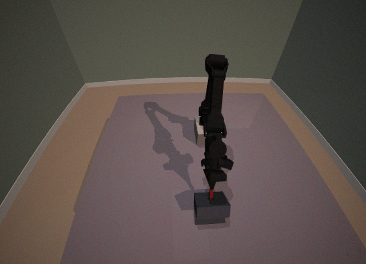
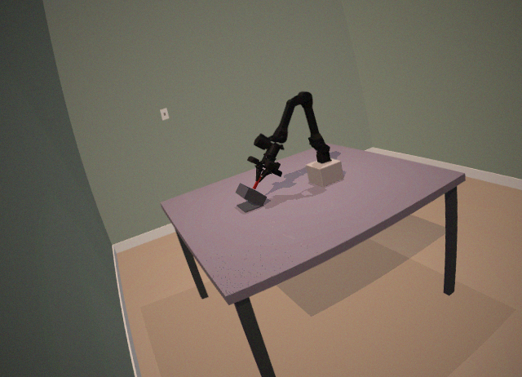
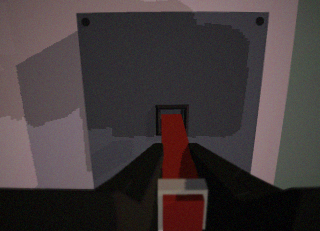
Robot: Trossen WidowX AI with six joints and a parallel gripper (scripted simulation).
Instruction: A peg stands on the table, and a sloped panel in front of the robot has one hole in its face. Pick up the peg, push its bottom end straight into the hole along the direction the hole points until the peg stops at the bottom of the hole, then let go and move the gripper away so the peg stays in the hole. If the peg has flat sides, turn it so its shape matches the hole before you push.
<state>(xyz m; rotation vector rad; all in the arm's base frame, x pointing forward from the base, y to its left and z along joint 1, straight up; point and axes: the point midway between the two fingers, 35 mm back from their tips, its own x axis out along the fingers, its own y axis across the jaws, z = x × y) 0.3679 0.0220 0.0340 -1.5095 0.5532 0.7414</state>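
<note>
The dark grey sloped panel is 50 mm ahead of my gripper tip and 50 mm below it. The rest, counted from my gripper tip: red peg 10 mm behind, 10 mm above.
</note>
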